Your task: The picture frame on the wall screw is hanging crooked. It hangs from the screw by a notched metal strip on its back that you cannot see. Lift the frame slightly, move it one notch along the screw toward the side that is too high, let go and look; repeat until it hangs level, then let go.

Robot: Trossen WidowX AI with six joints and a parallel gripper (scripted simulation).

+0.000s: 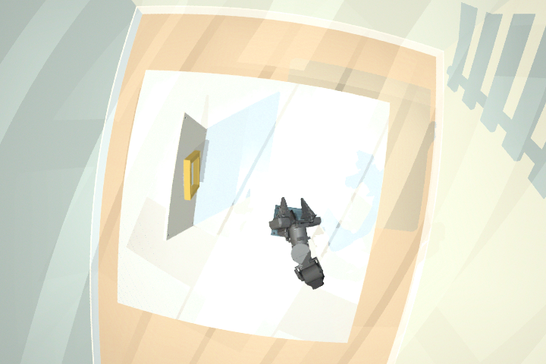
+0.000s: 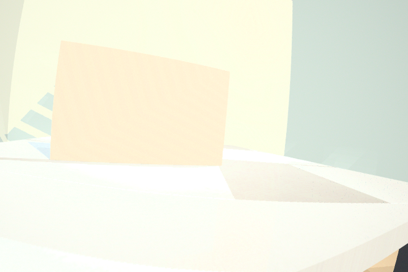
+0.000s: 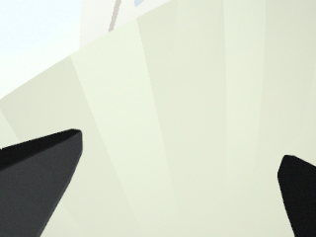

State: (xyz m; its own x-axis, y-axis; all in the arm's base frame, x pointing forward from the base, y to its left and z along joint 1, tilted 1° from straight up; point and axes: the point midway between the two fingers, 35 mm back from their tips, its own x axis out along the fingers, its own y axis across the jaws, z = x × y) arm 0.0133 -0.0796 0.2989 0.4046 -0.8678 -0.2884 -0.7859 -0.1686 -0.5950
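The picture frame lies 41 cm ahead of my gripper tip, 4 cm to the left of it and 14 cm below it. Round my gripper tip: grey wall panel (42 cm ahead, 5 cm to the left, 15 cm below).
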